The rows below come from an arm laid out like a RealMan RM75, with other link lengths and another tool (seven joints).
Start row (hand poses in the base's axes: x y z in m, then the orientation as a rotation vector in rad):
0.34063, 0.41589, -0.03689, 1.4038, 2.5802, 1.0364
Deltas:
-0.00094, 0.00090, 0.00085, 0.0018, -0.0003, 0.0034
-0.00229, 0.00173, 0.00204, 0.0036, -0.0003, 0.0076
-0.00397, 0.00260, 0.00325, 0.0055, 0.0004, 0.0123
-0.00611, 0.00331, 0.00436, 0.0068, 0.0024, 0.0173
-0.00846, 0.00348, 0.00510, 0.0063, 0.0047, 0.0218
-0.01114, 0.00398, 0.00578, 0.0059, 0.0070, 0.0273
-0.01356, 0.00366, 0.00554, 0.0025, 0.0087, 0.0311
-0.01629, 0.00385, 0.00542, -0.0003, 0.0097, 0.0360
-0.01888, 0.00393, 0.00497, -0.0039, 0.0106, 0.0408
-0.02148, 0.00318, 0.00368, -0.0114, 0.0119, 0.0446
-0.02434, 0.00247, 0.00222, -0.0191, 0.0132, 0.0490
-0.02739, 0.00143, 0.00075, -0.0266, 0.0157, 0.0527
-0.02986, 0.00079, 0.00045, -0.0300, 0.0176, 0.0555
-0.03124, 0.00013, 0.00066, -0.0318, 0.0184, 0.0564
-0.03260, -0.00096, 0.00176, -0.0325, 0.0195, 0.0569
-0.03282, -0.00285, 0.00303, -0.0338, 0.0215, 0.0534
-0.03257, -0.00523, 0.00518, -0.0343, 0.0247, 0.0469
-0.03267, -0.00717, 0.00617, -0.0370, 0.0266, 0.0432
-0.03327, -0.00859, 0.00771, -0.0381, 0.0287, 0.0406
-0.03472, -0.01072, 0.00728, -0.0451, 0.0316, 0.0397
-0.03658, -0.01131, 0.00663, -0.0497, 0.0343, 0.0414
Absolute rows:
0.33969, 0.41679, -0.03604, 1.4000, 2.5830, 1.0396
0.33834, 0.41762, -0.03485, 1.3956, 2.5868, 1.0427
0.33666, 0.41849, -0.03364, 1.3912, 2.5916, 1.0457
0.33452, 0.41920, -0.03253, 1.3875, 2.5976, 1.0474
0.33217, 0.41937, -0.03179, 1.3842, 2.6036, 1.0462
0.32949, 0.41987, -0.03111, 1.3798, 2.6106, 1.0453
0.32707, 0.41955, -0.03135, 1.3761, 2.6160, 1.0401
0.32434, 0.41974, -0.03147, 1.3707, 2.6218, 1.0363
0.32175, 0.41982, -0.03192, 1.3651, 2.6275, 1.0312
0.31915, 0.41907, -0.03321, 1.3602, 2.6331, 1.0203
0.31629, 0.41836, -0.03467, 1.3545, 2.6393, 1.0091
0.31324, 0.41732, -0.03614, 1.3506, 2.6455, 0.9975
0.31077, 0.41668, -0.03644, 1.3482, 2.6500, 0.9921
0.30939, 0.41602, -0.03623, 1.3475, 2.6516, 0.9892
0.30803, 0.41493, -0.03513, 1.3477, 2.6529, 0.9877
0.30781, 0.41304, -0.03386, 1.3532, 2.6512, 0.9846
0.30806, 0.41066, -0.03171, 1.3635, 2.6473, 0.9817
0.30796, 0.40872, -0.03072, 1.3689, 2.6454, 0.9765
0.30736, 0.40730, -0.02918, 1.3735, 2.6445, 0.9736
0.30591, 0.40517, -0.02961, 1.3755, 2.6465, 0.9621
0.30405, 0.40458, -0.03026, 1.3748, 2.6505, 0.9543

